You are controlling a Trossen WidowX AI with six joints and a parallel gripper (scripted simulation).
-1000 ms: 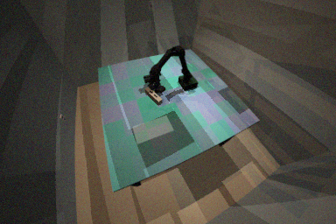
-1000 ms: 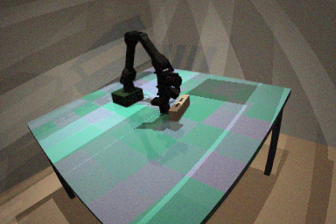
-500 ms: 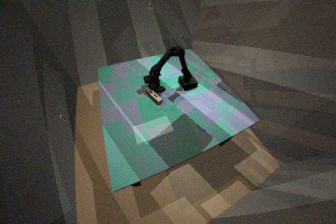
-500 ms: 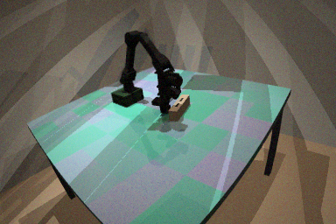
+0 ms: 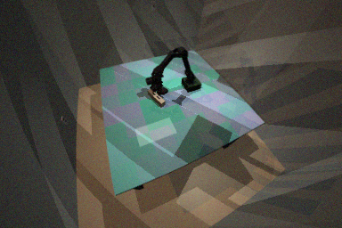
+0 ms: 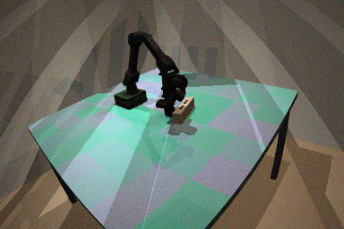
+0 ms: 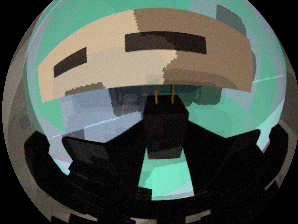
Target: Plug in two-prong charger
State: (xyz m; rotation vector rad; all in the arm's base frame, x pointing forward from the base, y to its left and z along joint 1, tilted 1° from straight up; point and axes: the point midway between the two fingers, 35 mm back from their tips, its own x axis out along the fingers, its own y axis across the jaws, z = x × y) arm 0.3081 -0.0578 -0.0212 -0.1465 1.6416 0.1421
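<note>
Now: gripper tip 2 cm short of the dark two-prong charger and 1 cm below it.
</note>
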